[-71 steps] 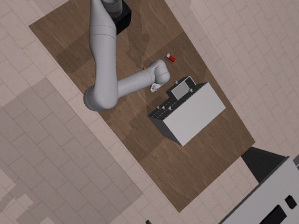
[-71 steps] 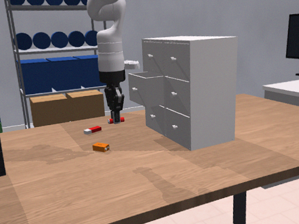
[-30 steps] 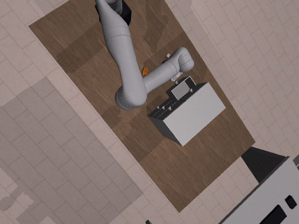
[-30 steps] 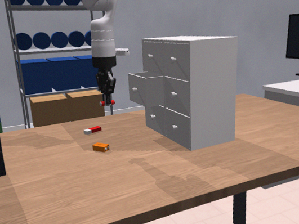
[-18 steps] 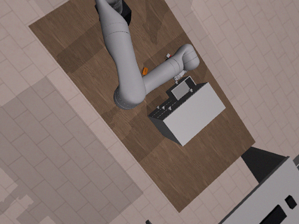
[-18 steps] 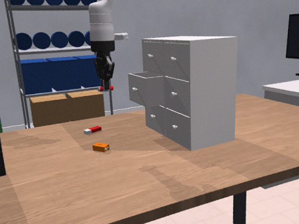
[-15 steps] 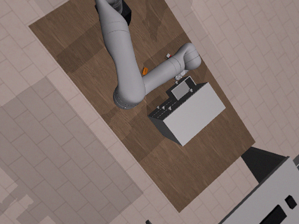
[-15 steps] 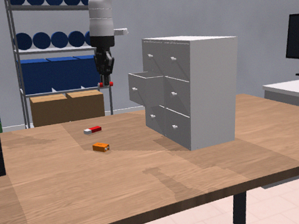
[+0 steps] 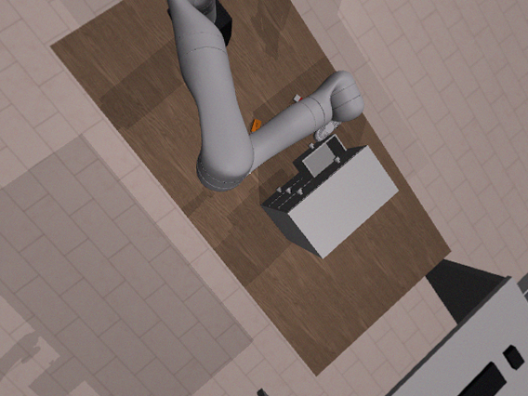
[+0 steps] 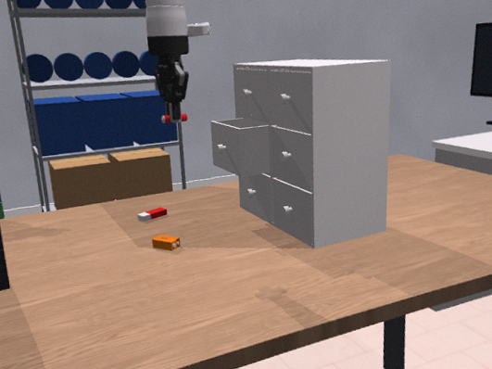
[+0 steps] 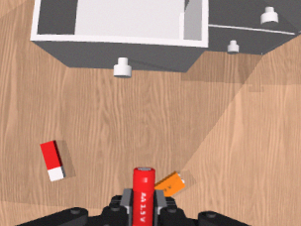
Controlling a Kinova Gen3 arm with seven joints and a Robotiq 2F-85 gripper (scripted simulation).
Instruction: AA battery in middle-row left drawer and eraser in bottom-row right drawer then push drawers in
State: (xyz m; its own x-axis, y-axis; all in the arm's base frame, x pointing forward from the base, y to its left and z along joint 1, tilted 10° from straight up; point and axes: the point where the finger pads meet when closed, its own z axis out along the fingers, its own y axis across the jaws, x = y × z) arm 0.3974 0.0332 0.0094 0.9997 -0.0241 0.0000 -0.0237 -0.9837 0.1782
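The AA battery is 1 cm below my hand. Also, from my hand: eraser 2 cm behind, 15 cm to the left, 25 cm below; orange battery 5 cm behind, 5 cm to the right, 25 cm below.
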